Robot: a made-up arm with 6 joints. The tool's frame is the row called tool. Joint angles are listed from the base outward.
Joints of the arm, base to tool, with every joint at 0 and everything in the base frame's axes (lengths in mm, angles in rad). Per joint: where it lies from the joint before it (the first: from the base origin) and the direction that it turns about. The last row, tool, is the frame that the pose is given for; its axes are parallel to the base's.
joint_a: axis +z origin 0 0 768.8
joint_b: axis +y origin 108.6 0 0
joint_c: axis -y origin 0 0 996.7
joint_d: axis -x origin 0 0 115.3
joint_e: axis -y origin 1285.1 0 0
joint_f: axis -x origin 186.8 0 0
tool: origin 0 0 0
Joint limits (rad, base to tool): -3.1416..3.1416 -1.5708..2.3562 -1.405..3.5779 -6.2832..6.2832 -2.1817..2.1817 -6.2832..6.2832
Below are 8 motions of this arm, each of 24 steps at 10 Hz.
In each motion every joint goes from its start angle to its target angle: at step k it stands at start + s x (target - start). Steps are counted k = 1, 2, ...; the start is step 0. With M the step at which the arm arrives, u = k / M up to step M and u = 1 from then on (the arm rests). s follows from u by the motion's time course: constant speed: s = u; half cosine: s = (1 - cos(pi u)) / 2; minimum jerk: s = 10 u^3 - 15 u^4 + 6 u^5.
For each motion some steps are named. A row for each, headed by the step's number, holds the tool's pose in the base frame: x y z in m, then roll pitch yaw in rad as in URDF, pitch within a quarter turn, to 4 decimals.
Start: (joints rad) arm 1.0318 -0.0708 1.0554 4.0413 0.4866 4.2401
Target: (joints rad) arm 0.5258 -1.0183 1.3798 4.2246 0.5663 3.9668
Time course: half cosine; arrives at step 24
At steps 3, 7, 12, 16, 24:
3: 0.3264 0.3920 3.1211 -1.5291 -0.7786 0.4654
7: 0.1041 0.0189 3.1662 -1.3117 -0.9344 0.2227
12: -0.4755 -0.5796 3.0294 -0.5860 -1.1224 -0.5458
16: -1.0264 -0.8891 2.7056 0.1548 -1.0651 -1.3123
24: -1.5540 -1.0041 2.2181 0.6353 -0.8576 -1.8056

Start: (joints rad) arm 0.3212 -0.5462 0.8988 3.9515 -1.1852 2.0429
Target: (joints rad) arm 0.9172 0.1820 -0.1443 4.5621 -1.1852 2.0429
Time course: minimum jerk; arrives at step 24
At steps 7, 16, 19, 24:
7: -0.0498 0.1265 3.0090 -1.6666 -0.6043 2.4692
16: 0.9240 1.1734 1.9894 -0.4085 -0.2750 1.9749
19: 0.8894 1.3395 1.6158 -0.2035 -0.0918 2.0313
24: 0.8480 1.3887 1.4484 -0.1141 -0.0109 2.0757

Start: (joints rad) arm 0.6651 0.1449 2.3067 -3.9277 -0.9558 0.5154
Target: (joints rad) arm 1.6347 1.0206 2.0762 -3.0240 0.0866 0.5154
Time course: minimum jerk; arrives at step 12
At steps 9, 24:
9: 0.0499 1.3709 2.7665 2.6009 -1.1914 1.5357
24: -0.1001 1.5936 2.6191 2.5238 -0.9695 1.6168

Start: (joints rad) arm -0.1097 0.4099 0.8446 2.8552 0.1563 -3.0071
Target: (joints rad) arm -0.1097 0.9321 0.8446 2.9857 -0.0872 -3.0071
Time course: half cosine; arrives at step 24
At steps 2, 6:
2: 1.8060 -0.1909 2.3667 0.1344 -0.2794 -0.0655
6: 1.9080 -0.2042 2.2532 0.1231 -0.2417 -0.0770

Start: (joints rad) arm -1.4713 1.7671 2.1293 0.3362 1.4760 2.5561
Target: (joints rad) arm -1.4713 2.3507 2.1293 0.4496 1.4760 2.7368
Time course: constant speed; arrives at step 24
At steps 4, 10, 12, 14, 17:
4: 0.2873 -2.2266 1.1011 1.6454 -1.1827 0.5158
10: 0.2947 -2.2518 0.7852 1.9976 -1.1888 0.1415
12: 0.2962 -2.2500 0.6794 2.1109 -1.1785 0.0217
14: 0.2971 -2.2430 0.5739 2.2164 -1.1626 -0.0898
17: 0.2975 -2.2228 0.4164 2.3560 -1.1299 -0.2375

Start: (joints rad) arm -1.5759 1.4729 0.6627 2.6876 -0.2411 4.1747
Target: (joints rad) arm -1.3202 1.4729 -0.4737 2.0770 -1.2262 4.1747
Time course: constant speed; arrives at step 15
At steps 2, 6, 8, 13, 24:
2: 0.0256 -2.0779 -0.2311 -0.6650 0.6247 -1.7727
6: 0.0963 -1.7227 -0.4422 -0.7809 0.6824 -1.9874
8: 0.1092 -1.5228 -0.5046 -0.8925 0.6891 -2.1234
13: 0.0794 -1.0042 -0.5163 -1.2577 0.5899 -2.4521
24: 0.0475 -0.8056 -0.4615 -1.4081 0.5026 -2.5410

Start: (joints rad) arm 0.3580 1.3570 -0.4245 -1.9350 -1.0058 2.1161
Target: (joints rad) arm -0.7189 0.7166 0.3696 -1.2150 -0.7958 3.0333
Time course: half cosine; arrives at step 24
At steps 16, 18, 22, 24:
16: 1.8664 -0.7476 0.5620 -0.7446 0.5571 0.6058
18: 1.8250 -0.9900 0.7784 -1.0370 0.5385 0.4182
22: 1.6987 -1.2675 1.0649 -1.3997 0.4984 0.1760
24: 1.6763 -1.3007 1.1036 -1.4469 0.4915 0.1438

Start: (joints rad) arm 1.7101 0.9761 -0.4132 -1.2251 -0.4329 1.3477
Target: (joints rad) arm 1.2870 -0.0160 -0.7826 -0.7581 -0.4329 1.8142
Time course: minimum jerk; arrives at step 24
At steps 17, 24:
17: 0.2129 1.2205 0.6933 -0.3397 1.0620 2.0395
24: 0.2789 1.1488 0.7983 -0.5987 1.0143 1.8646

